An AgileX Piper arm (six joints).
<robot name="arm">
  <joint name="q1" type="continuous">
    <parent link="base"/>
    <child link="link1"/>
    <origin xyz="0 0 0.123" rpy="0 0 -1.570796"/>
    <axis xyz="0 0 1"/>
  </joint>
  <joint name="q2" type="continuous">
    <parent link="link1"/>
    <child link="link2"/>
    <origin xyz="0 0 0" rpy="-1.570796 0 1.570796"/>
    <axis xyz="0 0 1"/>
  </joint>
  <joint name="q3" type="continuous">
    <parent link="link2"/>
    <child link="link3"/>
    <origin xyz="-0.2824 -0.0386 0" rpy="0 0 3.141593"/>
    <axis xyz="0 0 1"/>
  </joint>
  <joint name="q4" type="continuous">
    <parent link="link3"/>
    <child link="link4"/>
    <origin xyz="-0.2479 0.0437 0" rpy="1.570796 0 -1.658"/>
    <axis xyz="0 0 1"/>
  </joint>
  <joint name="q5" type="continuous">
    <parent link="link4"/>
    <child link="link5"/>
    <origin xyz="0 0 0" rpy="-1.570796 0 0"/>
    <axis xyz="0 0 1"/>
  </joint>
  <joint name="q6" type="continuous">
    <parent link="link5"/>
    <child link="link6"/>
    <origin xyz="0 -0.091 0" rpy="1.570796 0 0"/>
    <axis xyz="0 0 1"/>
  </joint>
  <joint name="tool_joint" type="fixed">
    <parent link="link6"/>
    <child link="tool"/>
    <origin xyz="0 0 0" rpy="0 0 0"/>
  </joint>
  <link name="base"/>
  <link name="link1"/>
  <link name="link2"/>
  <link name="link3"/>
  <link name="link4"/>
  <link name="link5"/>
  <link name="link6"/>
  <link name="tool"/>
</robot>
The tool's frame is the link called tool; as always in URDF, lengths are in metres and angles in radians. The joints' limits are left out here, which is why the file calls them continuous.
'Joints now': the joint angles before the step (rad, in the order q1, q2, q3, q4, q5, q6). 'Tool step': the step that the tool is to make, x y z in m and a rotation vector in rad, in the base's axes. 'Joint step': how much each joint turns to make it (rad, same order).
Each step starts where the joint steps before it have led.
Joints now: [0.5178 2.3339 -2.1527 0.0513 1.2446 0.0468]
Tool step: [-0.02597 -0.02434 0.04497 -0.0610 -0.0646 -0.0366]
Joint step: [0.0000 -0.1870 0.1631 -0.0965 -0.0021 0.0459]
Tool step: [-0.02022 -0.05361 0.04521 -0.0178 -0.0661 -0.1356]
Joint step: [-0.0741 -0.1968 0.1515 -0.0651 -0.0001 0.0675]
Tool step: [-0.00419 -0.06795 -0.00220 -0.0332 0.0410 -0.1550]
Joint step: [-0.1489 -0.0907 0.1416 -0.0182 0.0001 0.0074]
